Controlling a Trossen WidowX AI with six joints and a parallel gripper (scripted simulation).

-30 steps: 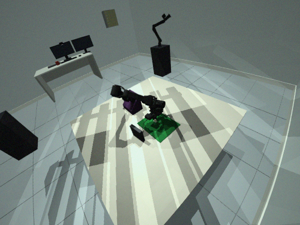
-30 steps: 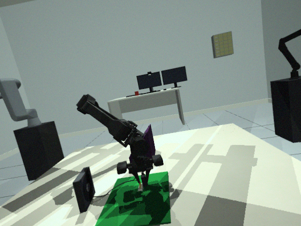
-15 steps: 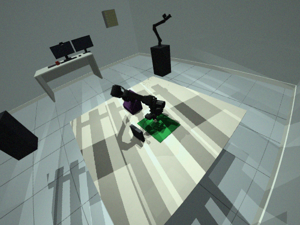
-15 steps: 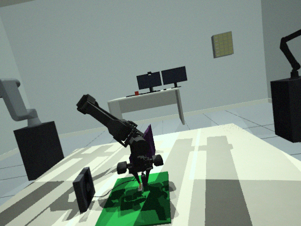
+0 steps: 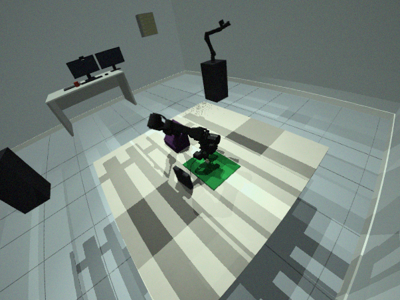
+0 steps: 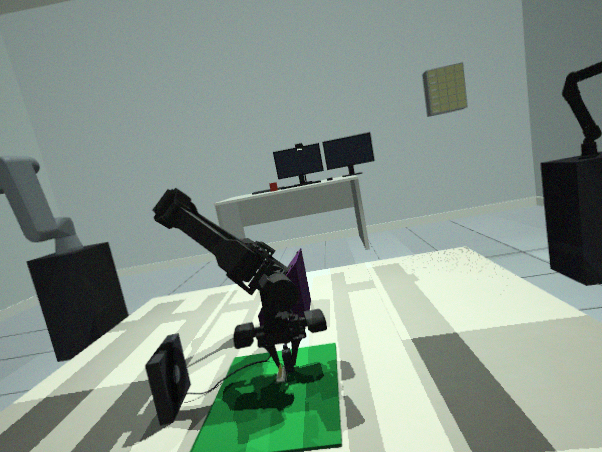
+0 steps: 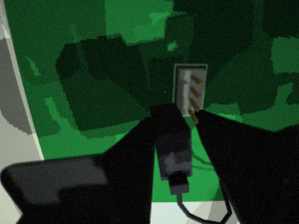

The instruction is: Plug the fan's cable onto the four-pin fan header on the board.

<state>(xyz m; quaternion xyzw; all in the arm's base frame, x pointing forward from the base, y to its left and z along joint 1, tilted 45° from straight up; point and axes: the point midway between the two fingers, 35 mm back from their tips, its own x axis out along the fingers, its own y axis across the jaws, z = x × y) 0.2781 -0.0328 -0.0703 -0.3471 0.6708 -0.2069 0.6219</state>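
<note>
The black fan plug is 10 mm behind my gripper tip and 10 mm above it. Also, from my gripper tip: green board: 60 mm ahead, 30 mm below, 20 mm to the right; black fan: 210 mm to the right, 50 mm ahead, 40 mm above; pale header: 20 mm below, 20 mm ahead, 10 mm to the right.
</note>
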